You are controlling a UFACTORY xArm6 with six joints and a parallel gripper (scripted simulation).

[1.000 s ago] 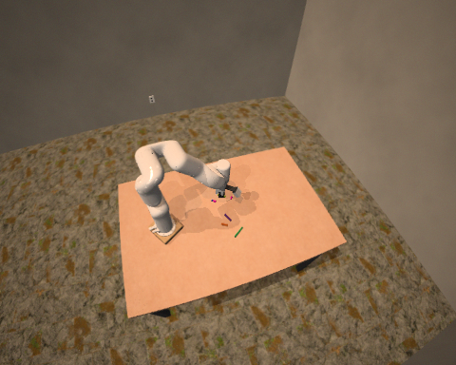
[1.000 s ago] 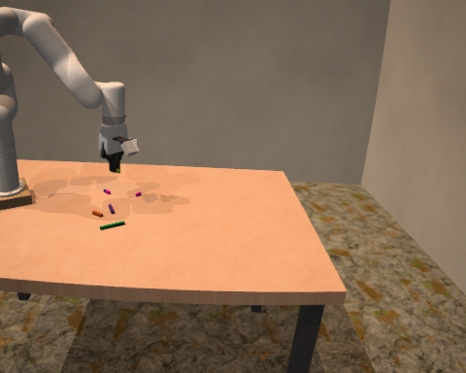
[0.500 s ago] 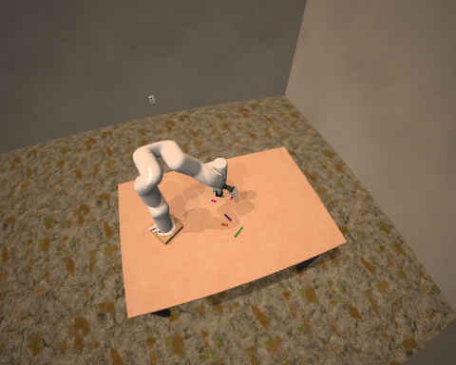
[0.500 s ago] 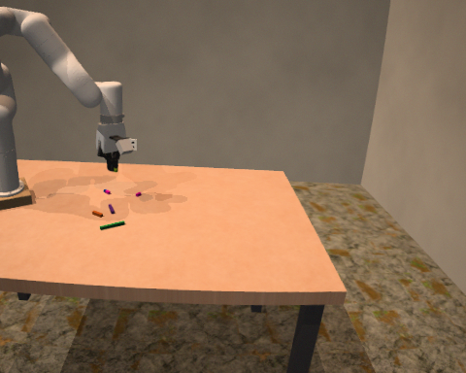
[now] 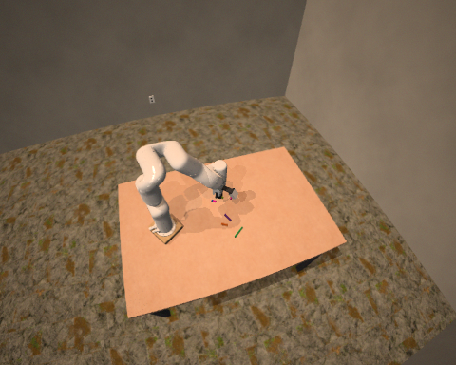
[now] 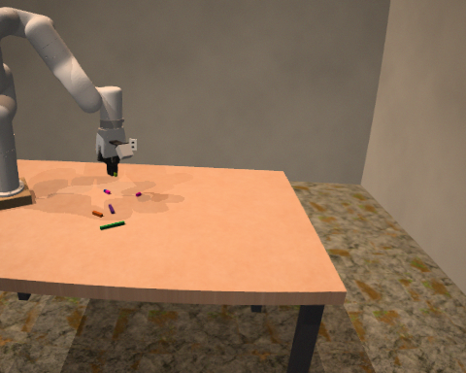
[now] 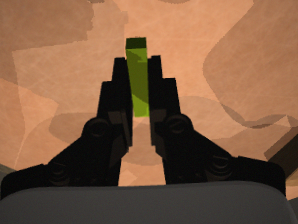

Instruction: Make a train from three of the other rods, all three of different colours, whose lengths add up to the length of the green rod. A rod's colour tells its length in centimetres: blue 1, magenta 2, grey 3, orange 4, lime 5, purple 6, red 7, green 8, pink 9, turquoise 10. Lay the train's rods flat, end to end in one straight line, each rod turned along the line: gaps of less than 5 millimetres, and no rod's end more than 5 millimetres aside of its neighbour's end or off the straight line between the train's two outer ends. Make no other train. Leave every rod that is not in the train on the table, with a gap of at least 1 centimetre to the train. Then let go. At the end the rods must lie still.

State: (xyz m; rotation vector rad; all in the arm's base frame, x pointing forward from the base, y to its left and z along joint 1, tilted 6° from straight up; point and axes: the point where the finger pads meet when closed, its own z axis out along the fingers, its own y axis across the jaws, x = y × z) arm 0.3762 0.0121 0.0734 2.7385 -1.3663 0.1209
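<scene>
Right now my hand is 30 mm past the blue rod, 50 mm to the right of it and 100 mm above it. From my hand the other things lie so: orange rod: 50 mm behind, 150 mm to the right, 100 mm below; then lime rod: 20 mm below; then purple rod: 10 mm behind, 120 mm to the right, 100 mm below.
</scene>
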